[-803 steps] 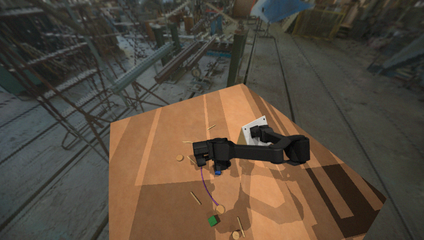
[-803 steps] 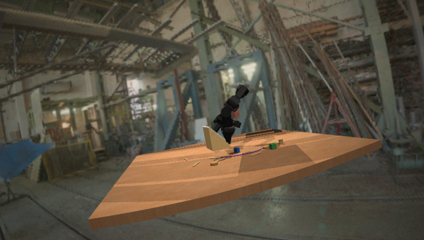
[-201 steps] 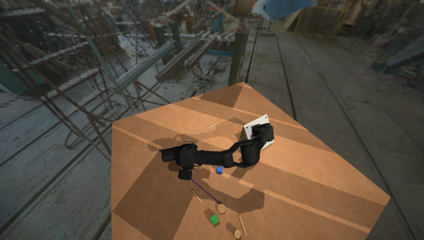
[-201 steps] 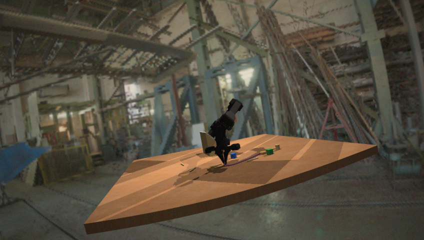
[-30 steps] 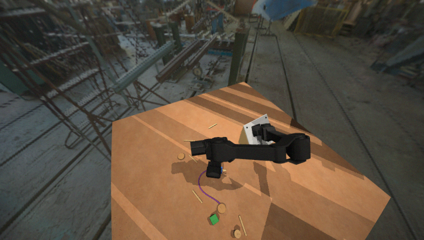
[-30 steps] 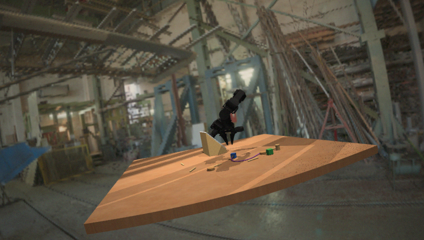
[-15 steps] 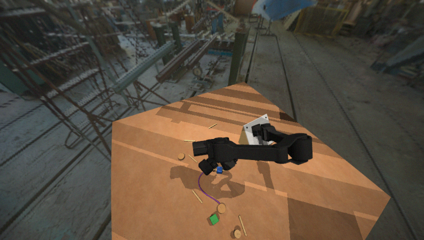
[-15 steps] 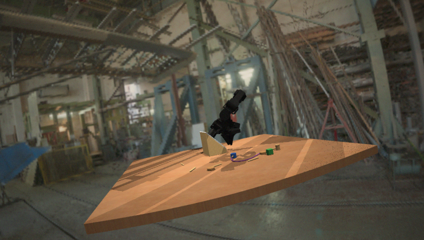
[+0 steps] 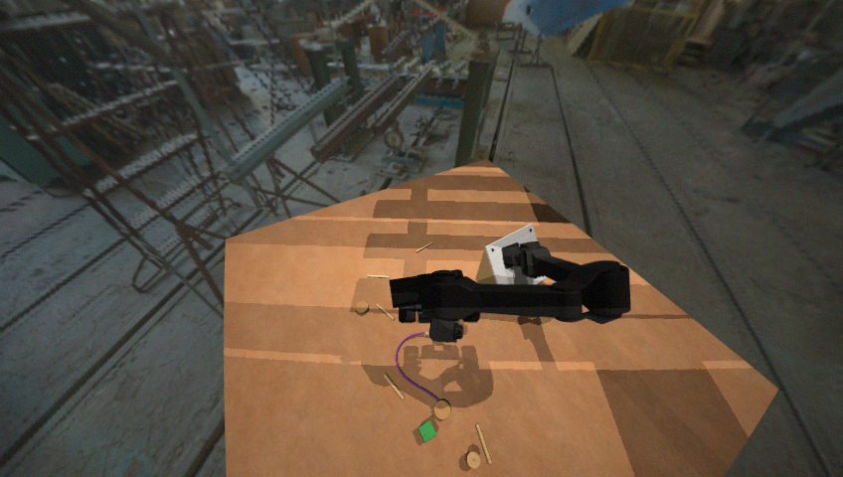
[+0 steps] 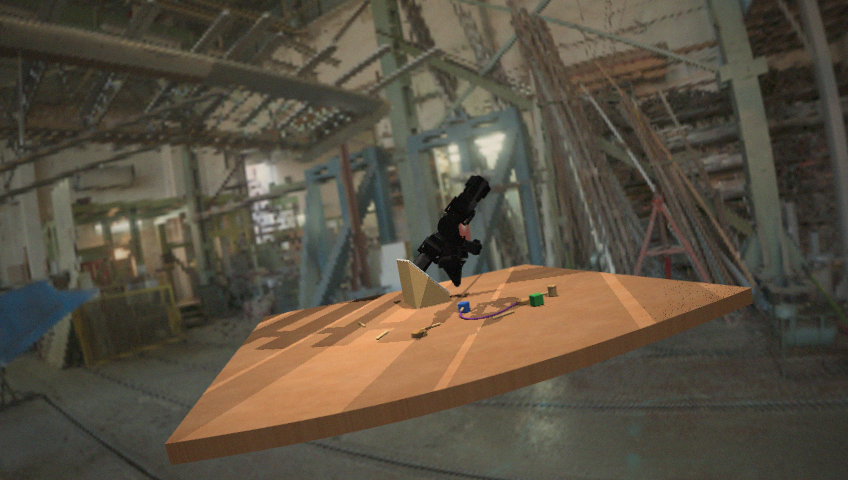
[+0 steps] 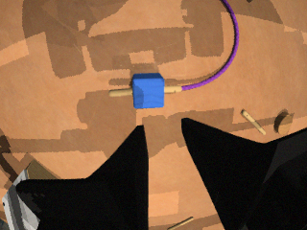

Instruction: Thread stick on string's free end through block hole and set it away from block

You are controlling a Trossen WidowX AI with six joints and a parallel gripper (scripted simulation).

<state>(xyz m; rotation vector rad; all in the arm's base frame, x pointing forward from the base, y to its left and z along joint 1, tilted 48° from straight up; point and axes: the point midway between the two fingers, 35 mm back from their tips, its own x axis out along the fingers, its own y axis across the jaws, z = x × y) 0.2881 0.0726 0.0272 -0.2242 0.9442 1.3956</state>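
My gripper tip is now 1 cm to the right of the blue block and 7 cm above it. The rest, counted from my gripper tip: round wooden button: 8 cm ahead, 17 cm to the left, 8 cm below; then green cube: 13 cm ahead, 19 cm to the left, 7 cm below; then thin stick: 1 cm ahead, 7 cm below.
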